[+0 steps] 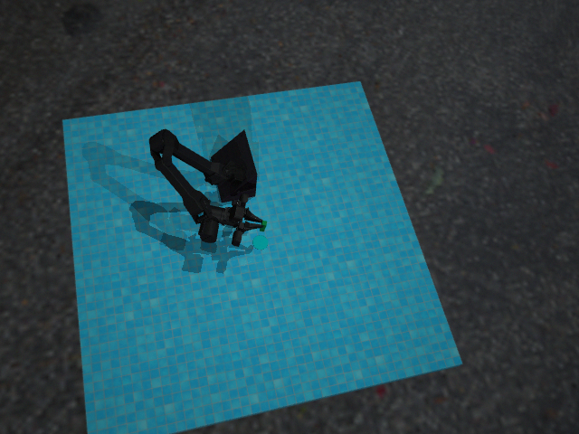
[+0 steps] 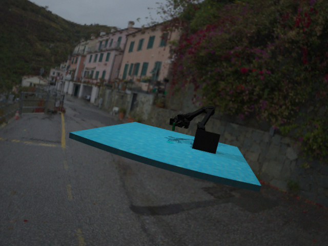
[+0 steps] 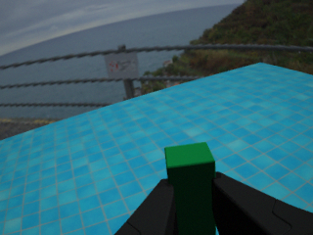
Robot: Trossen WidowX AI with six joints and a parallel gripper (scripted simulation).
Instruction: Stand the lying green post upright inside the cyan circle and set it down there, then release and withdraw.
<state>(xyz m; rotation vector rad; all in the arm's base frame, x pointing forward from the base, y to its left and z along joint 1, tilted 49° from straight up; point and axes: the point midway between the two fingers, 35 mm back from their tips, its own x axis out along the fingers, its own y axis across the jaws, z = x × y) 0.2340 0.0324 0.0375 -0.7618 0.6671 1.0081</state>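
Right now my gripper tip is 16 cm above the cyan circle. From my gripper tip the other things lie so: green post 2 cm below.
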